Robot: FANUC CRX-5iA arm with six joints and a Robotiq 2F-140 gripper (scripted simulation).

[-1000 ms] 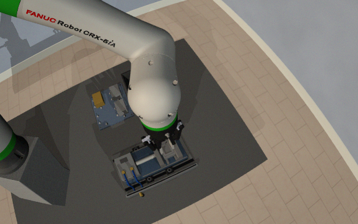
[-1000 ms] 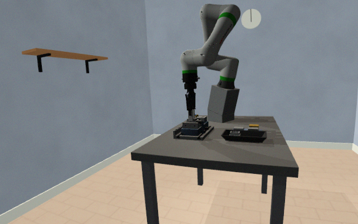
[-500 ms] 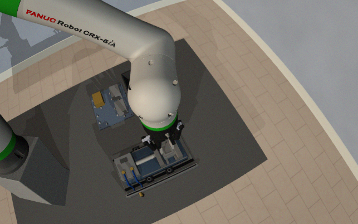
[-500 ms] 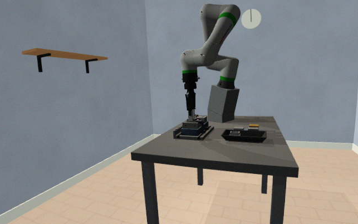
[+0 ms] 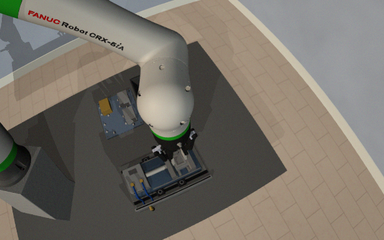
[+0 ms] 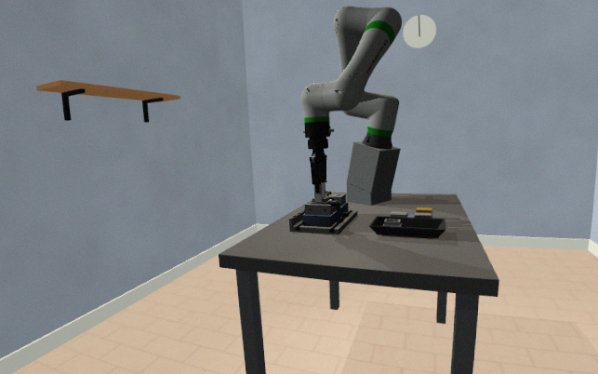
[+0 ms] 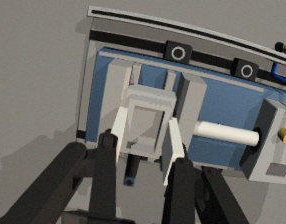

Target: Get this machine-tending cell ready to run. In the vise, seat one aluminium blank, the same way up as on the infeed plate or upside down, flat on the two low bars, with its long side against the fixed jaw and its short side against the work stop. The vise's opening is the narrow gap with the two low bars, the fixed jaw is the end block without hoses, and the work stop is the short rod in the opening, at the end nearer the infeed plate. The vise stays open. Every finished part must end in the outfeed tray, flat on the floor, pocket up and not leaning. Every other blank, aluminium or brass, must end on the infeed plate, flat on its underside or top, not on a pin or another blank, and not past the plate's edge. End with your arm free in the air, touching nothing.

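Right now my hand is 90 mm past the white rod, 20 mm to the right of it and 60 mm above it. Also, from my hand: brass blank: 130 mm behind, 400 mm to the left, 110 mm below; then vise: 70 mm behind, 10 mm to the left, 100 mm below.
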